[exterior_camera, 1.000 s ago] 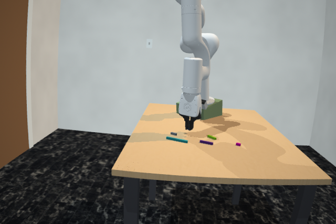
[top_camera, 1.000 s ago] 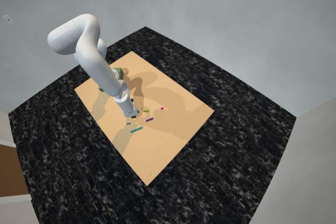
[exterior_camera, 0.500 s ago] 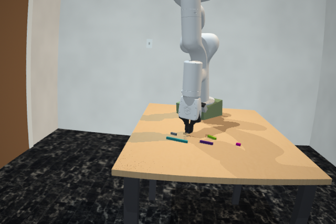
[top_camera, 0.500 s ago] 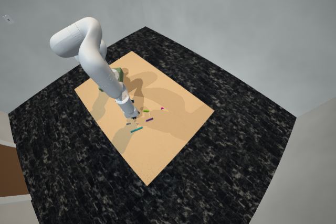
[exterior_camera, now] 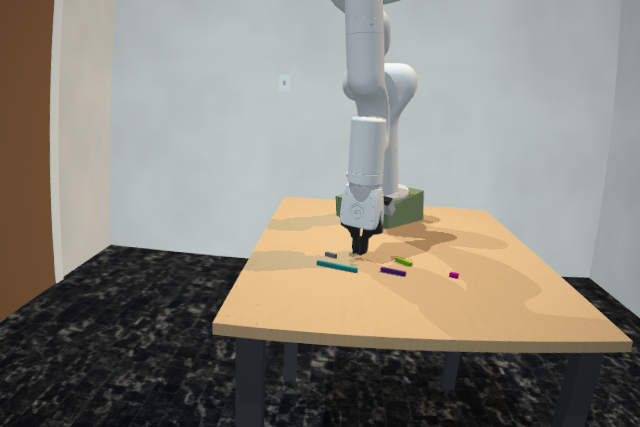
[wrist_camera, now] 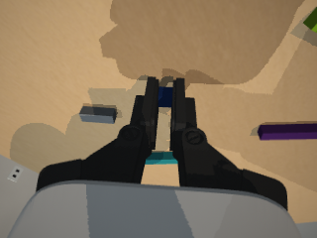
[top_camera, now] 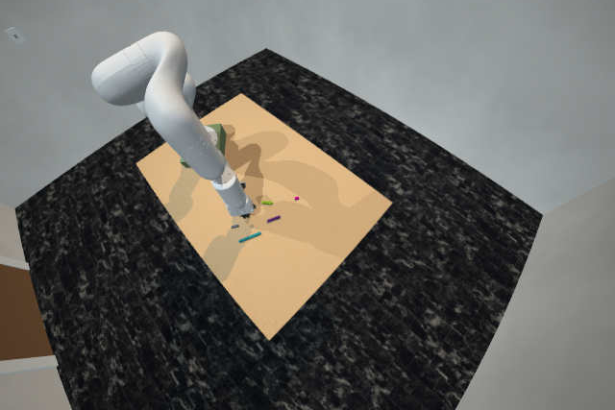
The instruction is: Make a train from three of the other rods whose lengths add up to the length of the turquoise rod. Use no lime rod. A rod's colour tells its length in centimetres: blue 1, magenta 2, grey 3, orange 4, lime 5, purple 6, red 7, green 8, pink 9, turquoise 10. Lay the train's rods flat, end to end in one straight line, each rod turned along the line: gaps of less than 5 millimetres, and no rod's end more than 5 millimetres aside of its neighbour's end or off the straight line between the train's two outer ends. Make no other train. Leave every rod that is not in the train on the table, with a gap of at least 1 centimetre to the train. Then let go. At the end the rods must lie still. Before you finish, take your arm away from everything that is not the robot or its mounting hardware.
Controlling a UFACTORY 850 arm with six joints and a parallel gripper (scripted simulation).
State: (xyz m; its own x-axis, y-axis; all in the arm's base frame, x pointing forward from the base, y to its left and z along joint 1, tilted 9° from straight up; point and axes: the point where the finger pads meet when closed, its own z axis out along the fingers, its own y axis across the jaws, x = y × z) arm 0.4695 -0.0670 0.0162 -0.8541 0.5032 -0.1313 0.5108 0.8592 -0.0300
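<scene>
The blue rod is 20 mm below my hand. From my hand the other things lie so: grey rod 70 mm to the right, 30 mm below; then turquoise rod 90 mm ahead, 50 mm to the right, 30 mm below; then lime rod 20 mm ahead, 110 mm to the left, 30 mm below.
</scene>
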